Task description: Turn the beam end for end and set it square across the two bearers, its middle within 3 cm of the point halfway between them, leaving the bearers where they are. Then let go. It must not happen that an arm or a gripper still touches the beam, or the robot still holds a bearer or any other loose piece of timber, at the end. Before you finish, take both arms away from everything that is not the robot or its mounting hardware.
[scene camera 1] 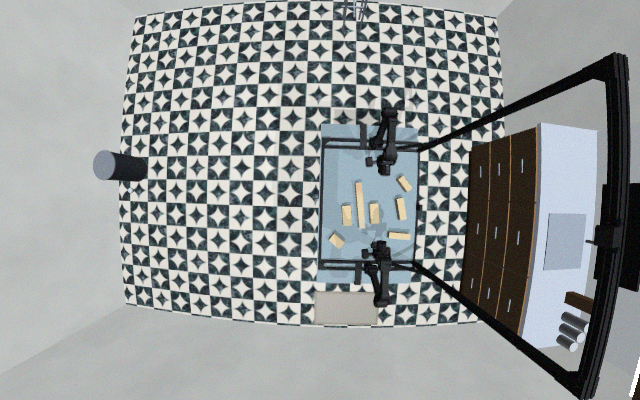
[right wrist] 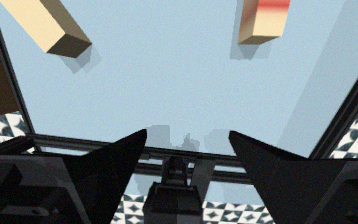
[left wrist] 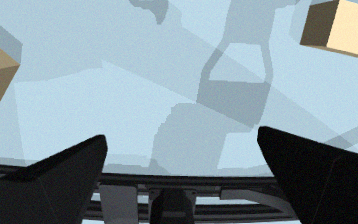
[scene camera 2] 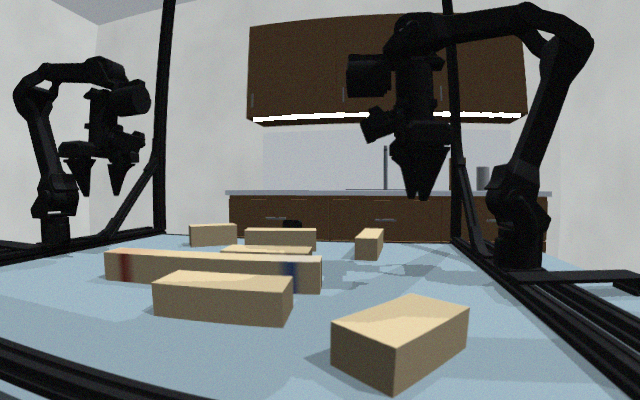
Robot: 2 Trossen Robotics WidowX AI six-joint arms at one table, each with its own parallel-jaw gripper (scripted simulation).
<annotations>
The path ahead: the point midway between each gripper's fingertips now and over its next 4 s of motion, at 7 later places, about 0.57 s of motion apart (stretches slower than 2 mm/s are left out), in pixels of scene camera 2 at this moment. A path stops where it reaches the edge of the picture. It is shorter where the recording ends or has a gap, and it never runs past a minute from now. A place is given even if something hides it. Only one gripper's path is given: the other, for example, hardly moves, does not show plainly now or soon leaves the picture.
The left gripper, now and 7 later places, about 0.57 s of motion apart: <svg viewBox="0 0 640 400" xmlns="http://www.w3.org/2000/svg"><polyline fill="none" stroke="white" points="416,199 397,209 376,217 356,224 334,230 311,236 288,240 266,243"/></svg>
</annotations>
